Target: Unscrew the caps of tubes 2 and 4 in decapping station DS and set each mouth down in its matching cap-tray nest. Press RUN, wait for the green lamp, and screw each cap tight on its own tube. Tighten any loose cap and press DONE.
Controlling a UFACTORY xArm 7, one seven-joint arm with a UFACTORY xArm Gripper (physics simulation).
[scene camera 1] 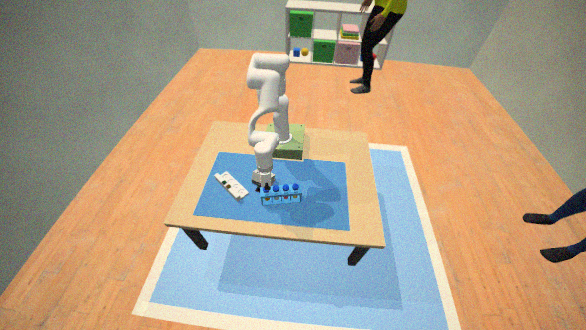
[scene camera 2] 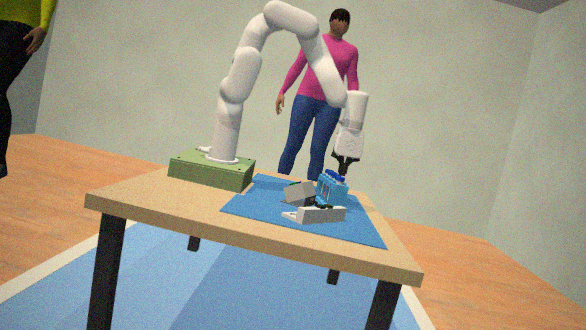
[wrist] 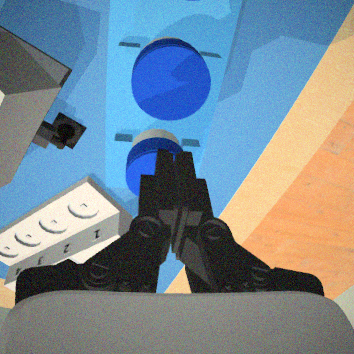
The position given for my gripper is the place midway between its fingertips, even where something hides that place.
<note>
In view: my gripper point(scene camera 2: 341, 175) and a grey lamp box point(wrist: 39, 77).
My gripper also shows in the wrist view point(wrist: 169, 172).
</note>
